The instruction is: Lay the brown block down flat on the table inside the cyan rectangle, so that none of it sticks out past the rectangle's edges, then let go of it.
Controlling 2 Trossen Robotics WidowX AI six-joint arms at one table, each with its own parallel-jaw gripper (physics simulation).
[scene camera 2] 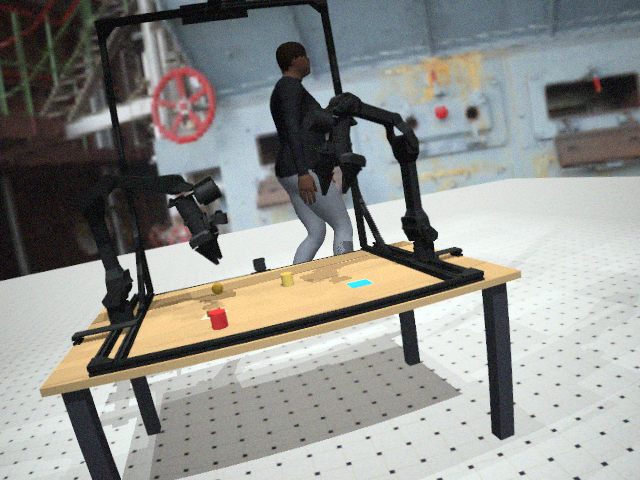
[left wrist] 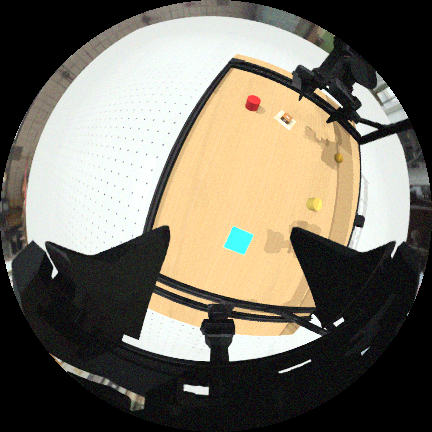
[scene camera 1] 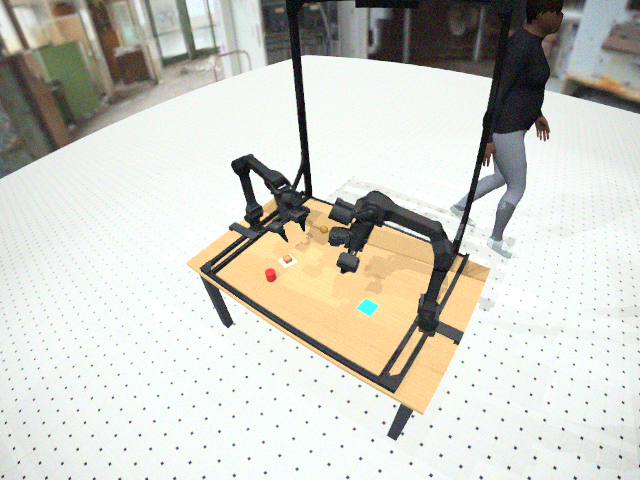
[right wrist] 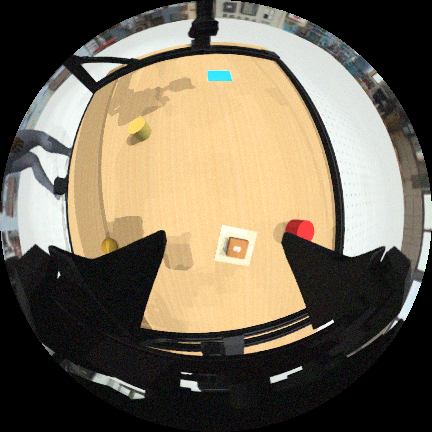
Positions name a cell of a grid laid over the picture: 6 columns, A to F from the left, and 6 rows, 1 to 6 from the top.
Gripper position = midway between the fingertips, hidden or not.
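Observation:
From scene camera 2 you'd get my left gripper (scene camera 2: D3) and my right gripper (scene camera 2: C4). My left gripper is open and holds nothing. My right gripper is open and holds nothing. Scene camera 1 shows my left gripper (scene camera 1: D4) and my right gripper (scene camera 1: C3) too. The left wrist view has my left gripper (left wrist: D4) together with my right gripper (left wrist: E2), and in the right wrist view there's my right gripper (right wrist: D4) as well as a pale square pad (right wrist: D4).

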